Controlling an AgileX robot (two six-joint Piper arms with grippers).
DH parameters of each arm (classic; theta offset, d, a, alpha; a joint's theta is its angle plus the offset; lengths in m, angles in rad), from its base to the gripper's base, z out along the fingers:
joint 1: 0 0.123 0 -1.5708
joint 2: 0.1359 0 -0.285 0
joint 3: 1.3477 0 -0.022 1.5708
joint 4: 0 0.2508 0 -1.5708
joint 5: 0 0 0.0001 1.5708
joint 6: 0 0.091 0 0
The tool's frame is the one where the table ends.
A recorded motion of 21 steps. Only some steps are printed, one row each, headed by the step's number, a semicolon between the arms.
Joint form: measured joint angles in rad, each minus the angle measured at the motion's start. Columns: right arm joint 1, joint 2, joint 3, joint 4, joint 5, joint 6; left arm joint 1, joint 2, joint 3, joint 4, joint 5, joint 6.
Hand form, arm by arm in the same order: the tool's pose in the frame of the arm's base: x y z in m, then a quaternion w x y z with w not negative. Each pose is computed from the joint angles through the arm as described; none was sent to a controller.
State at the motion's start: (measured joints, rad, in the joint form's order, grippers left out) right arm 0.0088 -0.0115 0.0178 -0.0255 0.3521 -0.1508; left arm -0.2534 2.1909 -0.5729 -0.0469 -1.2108 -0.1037
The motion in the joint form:
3: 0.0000 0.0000 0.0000 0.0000 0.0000 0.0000; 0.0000 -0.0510 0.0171 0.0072 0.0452 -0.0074
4: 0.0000 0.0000 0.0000 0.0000 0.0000 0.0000; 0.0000 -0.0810 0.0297 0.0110 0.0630 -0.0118
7: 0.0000 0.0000 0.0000 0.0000 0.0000 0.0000; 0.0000 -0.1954 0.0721 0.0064 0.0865 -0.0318
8: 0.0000 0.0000 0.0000 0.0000 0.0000 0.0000; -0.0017 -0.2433 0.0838 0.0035 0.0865 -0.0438
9: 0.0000 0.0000 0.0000 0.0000 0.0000 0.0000; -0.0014 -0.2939 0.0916 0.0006 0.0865 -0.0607
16: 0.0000 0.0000 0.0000 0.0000 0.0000 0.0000; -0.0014 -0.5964 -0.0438 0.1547 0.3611 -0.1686
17: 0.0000 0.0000 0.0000 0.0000 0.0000 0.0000; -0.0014 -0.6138 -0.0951 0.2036 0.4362 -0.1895
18: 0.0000 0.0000 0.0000 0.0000 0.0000 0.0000; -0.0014 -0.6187 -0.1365 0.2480 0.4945 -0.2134
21: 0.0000 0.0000 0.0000 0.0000 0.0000 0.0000; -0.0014 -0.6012 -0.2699 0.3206 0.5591 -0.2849
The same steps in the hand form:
3: 0.0531 -0.0003 0.1761 0.60269 -0.07031 0.79306 -0.05363; 0.3020 -0.0748 0.0619 0.57296 0.04094 0.81301 -0.09512
4: 0.0531 -0.0003 0.1761 0.60269 -0.07031 0.79306 -0.05363; 0.2997 -0.0745 0.0680 0.57238 0.04062 0.81314 -0.09759
7: 0.0531 -0.0003 0.1761 0.60269 -0.07031 0.79306 -0.05363; 0.2925 -0.0723 0.0950 0.59061 0.02919 0.79933 -0.10678
8: 0.0531 -0.0003 0.1761 0.60269 -0.07031 0.79306 -0.05363; 0.2904 -0.0721 0.1075 0.60400 0.02302 0.78855 -0.11338
9: 0.0531 -0.0003 0.1761 0.60269 -0.07031 0.79306 -0.05363; 0.2889 -0.0713 0.1213 0.61942 0.01412 0.77544 -0.12167
16: 0.0531 -0.0003 0.1761 0.60269 -0.07031 0.79306 -0.05363; 0.2989 -0.0854 0.2192 0.66643 0.04738 0.72081 -0.18455
17: 0.0531 -0.0003 0.1761 0.60269 -0.07031 0.79306 -0.05363; 0.3048 -0.0896 0.2315 0.66213 0.06440 0.72278 -0.18715
18: 0.0531 -0.0003 0.1761 0.60269 -0.07031 0.79306 -0.05363; 0.3100 -0.0931 0.2391 0.65578 0.07770 0.72686 -0.18868
21: 0.0531 -0.0003 0.1761 0.60269 -0.07031 0.79306 -0.05363; 0.3304 -0.1015 0.2658 0.66747 0.08796 0.71076 -0.20386

